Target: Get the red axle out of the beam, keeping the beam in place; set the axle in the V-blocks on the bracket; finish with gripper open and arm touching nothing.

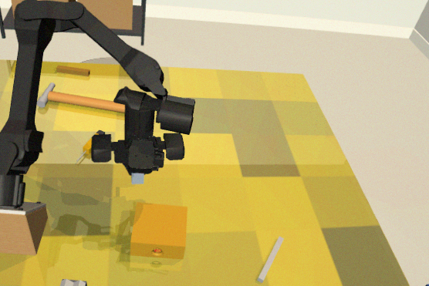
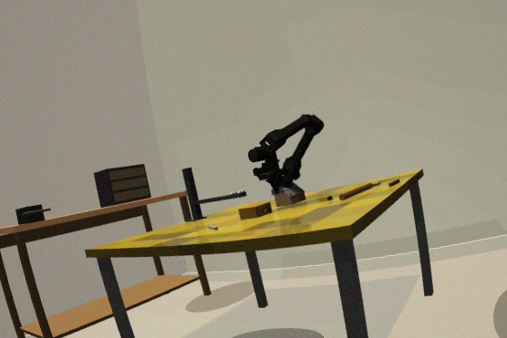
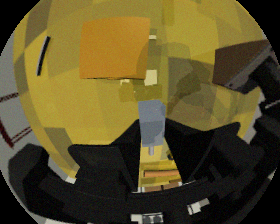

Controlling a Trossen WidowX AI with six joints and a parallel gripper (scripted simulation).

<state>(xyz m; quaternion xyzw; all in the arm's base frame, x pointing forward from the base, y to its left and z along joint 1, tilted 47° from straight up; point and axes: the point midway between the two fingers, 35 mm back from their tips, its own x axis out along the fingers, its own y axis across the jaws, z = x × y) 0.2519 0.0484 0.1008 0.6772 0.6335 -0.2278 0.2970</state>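
My gripper tip is 50 mm short of the orange beam, 110 mm to the left of it and 60 mm above it. Also, from my gripper tip: brown stick: 200 mm behind, 490 mm to the left, 80 mm below; yellow screwdriver: 120 mm behind, 160 mm to the left, 70 mm below.
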